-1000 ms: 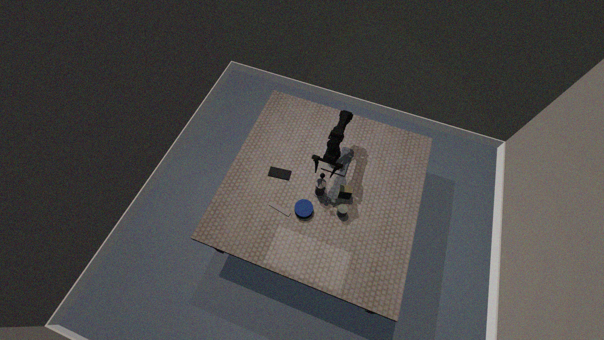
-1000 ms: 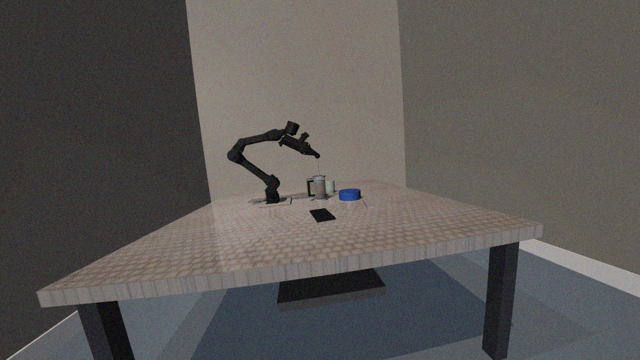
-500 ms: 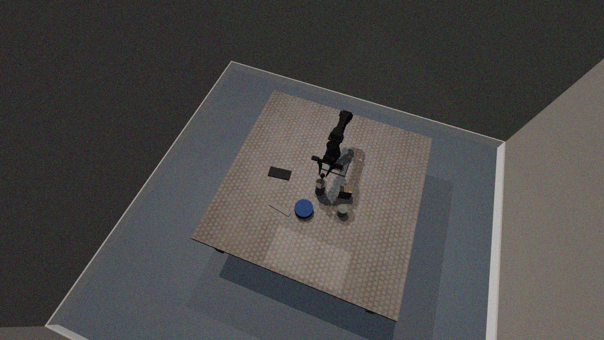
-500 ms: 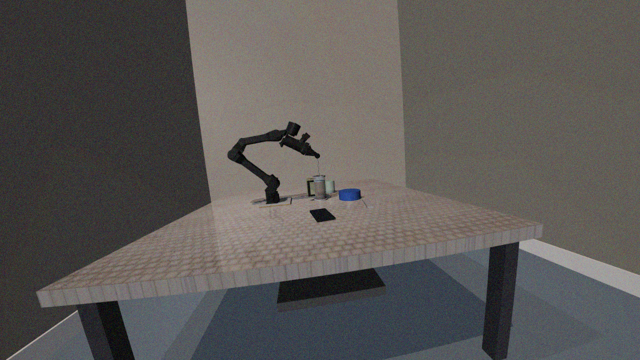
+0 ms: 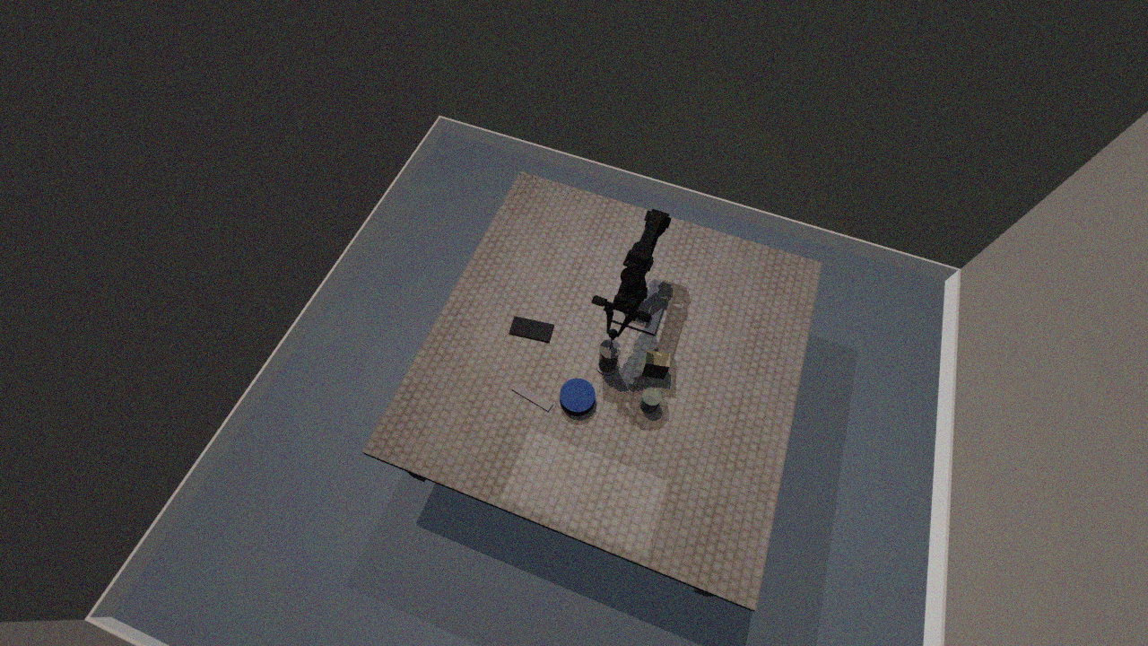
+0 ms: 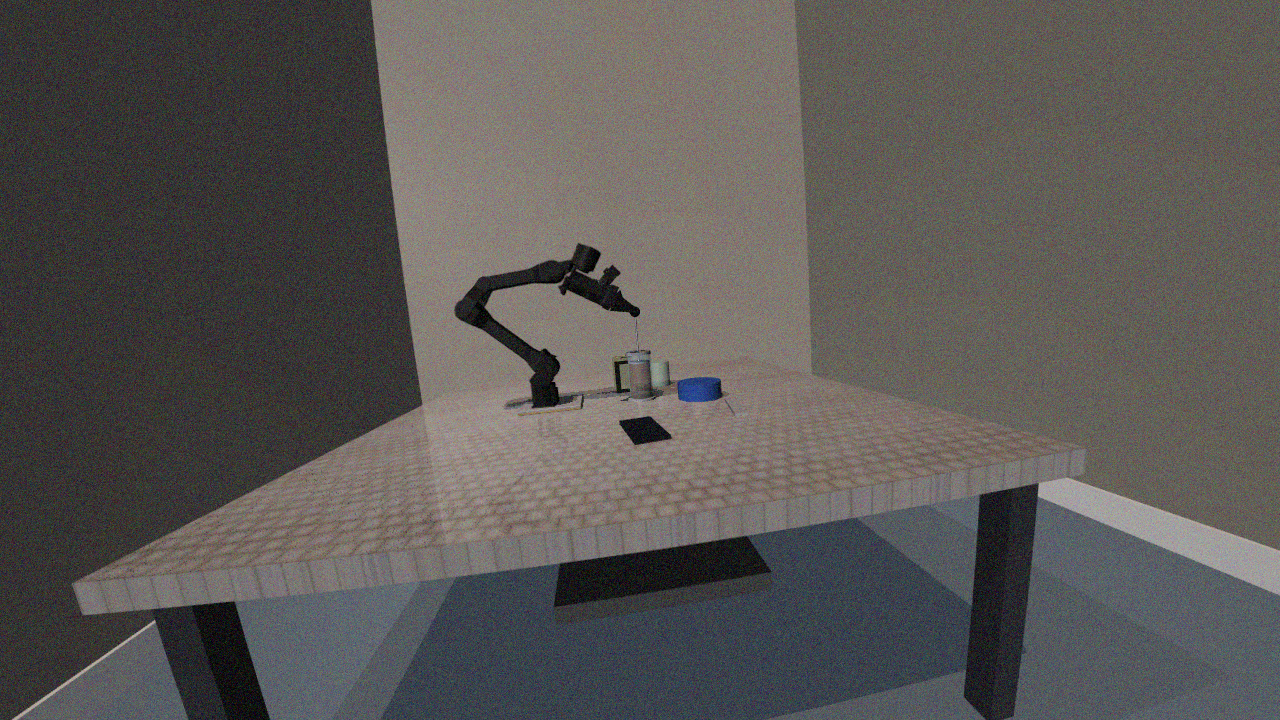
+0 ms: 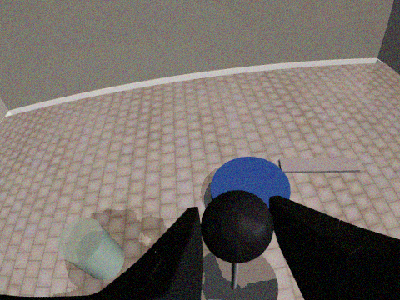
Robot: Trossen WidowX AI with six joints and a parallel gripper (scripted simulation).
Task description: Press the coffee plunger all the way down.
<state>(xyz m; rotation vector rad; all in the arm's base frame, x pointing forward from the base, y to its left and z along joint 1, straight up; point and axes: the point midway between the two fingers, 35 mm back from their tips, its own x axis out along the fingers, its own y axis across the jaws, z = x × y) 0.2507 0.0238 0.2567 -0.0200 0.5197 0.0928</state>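
My gripper tip is now 2 cm past the coffee press and 13 cm above it. Round my gripper tip: blue round tin (16 cm ahead, 4 cm to the right, 23 cm below).
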